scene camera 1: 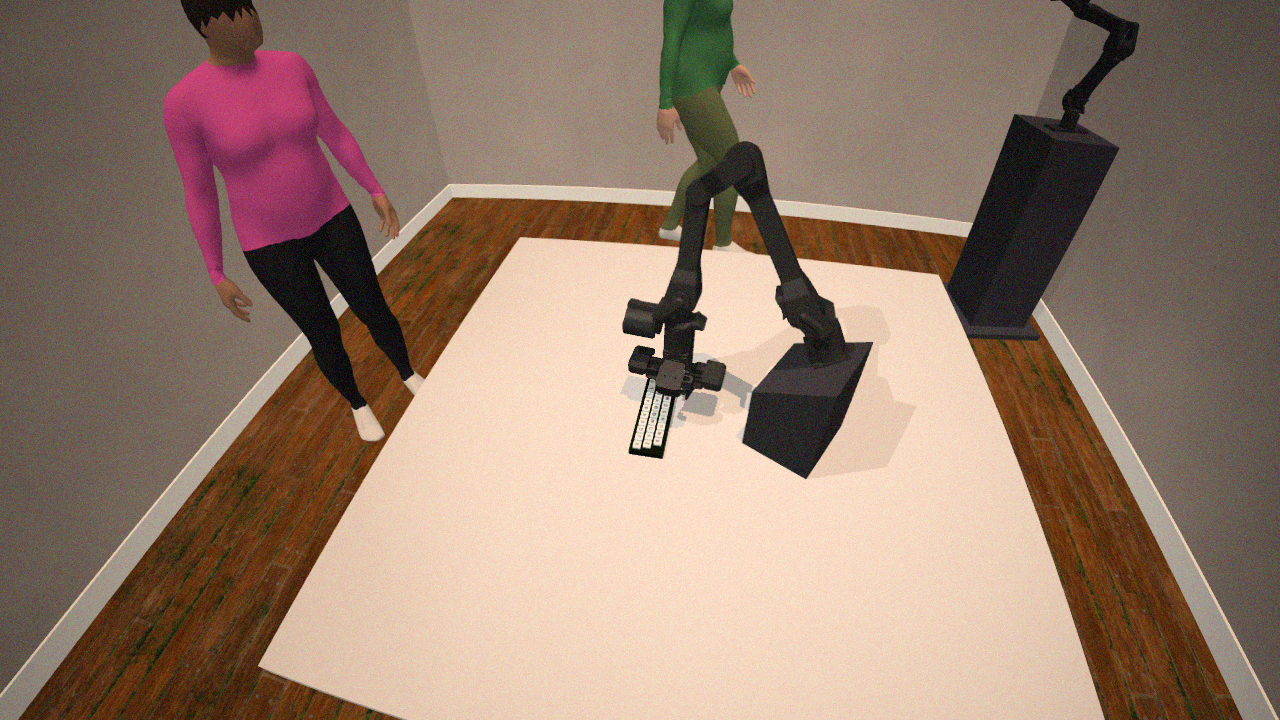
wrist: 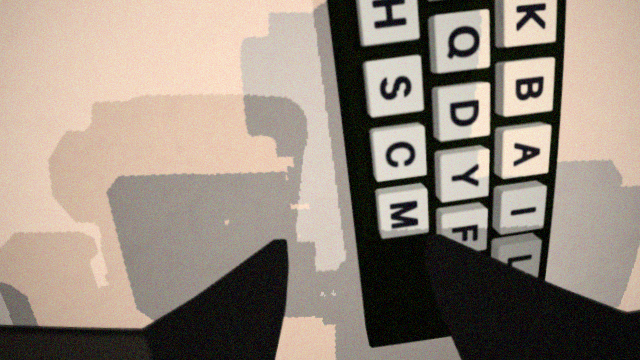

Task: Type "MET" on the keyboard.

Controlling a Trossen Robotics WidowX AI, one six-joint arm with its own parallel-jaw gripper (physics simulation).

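Places are measured from the arm's base along level axes (x up, y back, z right), in metres.
Where they show: gripper, fingertip midpoint: (scene camera 1: 675, 396) (wrist: 356, 250); arm's base, link origin: (scene camera 1: 830, 356).
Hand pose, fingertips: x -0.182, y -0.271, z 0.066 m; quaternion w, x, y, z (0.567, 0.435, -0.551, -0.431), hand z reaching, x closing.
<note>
Each offset is from my fingertips to the top centre of the thing. Level surfaces: height alone.
The black keyboard {dx +0.002, dy -0.042, dz -0.048 m} (scene camera 1: 650, 425) (wrist: 395, 280) with white letter keys lies flat on the pale surface. In the wrist view its letters appear turned sideways. The M key {dx +0.002, dy -0.017, dz -0.009 m} (wrist: 402, 211) is at the end of the left row, past the C key {dx +0.002, dy -0.020, dz -0.028 m} (wrist: 399, 152). The E and T keys cannot be made out; the right finger covers part of the keyboard's near end. My gripper (scene camera 1: 675, 390) (wrist: 356, 250) is partly open and empty, pointing down at the keyboard's far end. In the wrist view the left fingertip shows beside the keyboard, the right one just below the M and F keys.
The arm's dark base block (scene camera 1: 792, 411) stands right of the keyboard on the pale surface {dx -0.015 m} (scene camera 1: 626, 582). A second arm stands on a tall dark column (scene camera 1: 1029, 214) at the back right. A person in pink (scene camera 1: 259, 134) is at the left, another in green (scene camera 1: 702, 49) behind.
</note>
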